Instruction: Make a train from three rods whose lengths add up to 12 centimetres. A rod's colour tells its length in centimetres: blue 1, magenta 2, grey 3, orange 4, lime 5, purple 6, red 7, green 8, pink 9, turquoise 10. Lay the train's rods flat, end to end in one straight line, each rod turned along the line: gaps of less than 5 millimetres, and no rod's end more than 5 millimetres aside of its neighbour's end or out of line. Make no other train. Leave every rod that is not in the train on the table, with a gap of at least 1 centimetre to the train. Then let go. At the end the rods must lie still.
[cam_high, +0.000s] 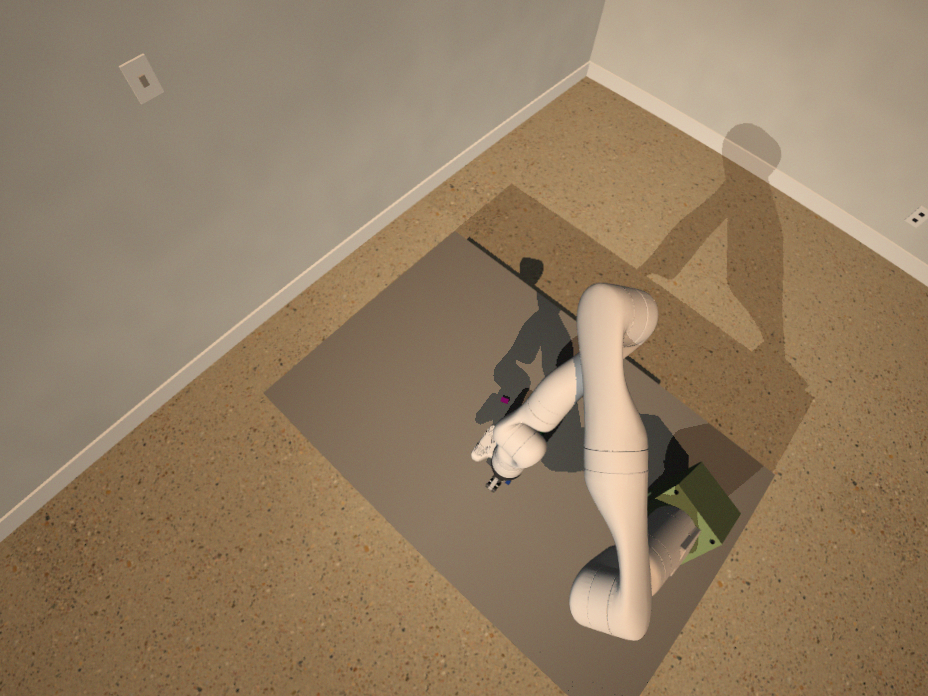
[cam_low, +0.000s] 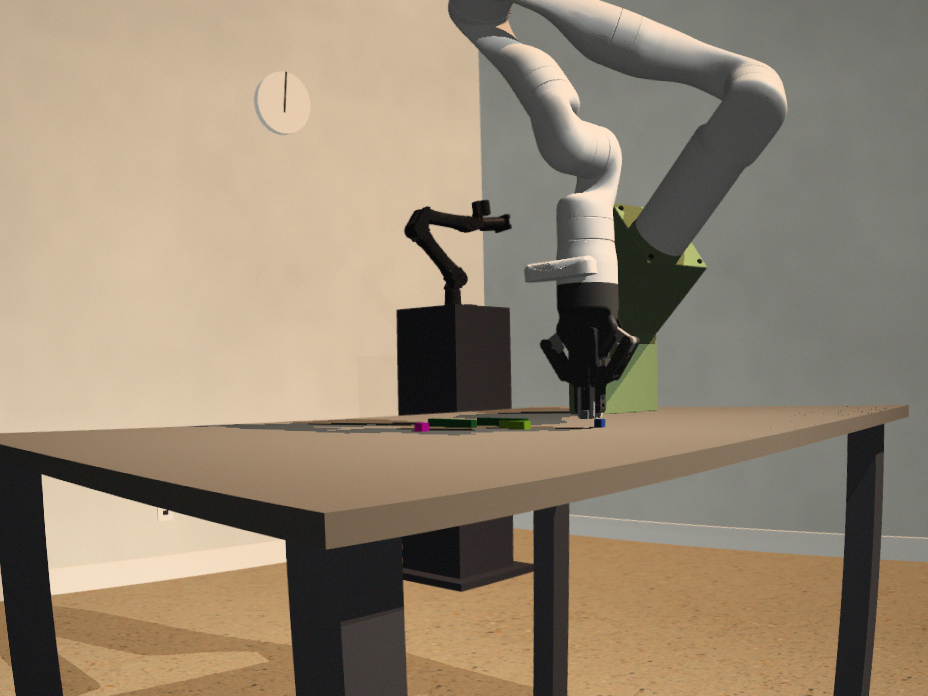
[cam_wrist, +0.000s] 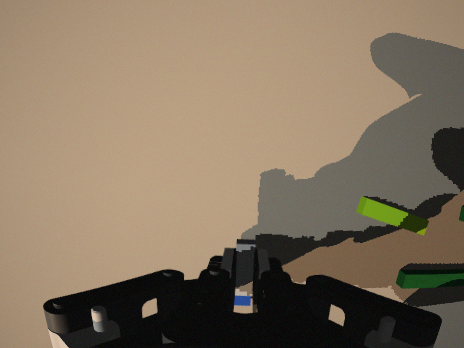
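Right now the blue rod is 3 cm below my hand and 2 cm behind it. The rest, counted from my hand: lime rod (9 cm to the right, 3 cm below, 3 cm ahead); then green rod (19 cm to the right, 4 cm ahead, 3 cm below); then grey rod (1 cm below).
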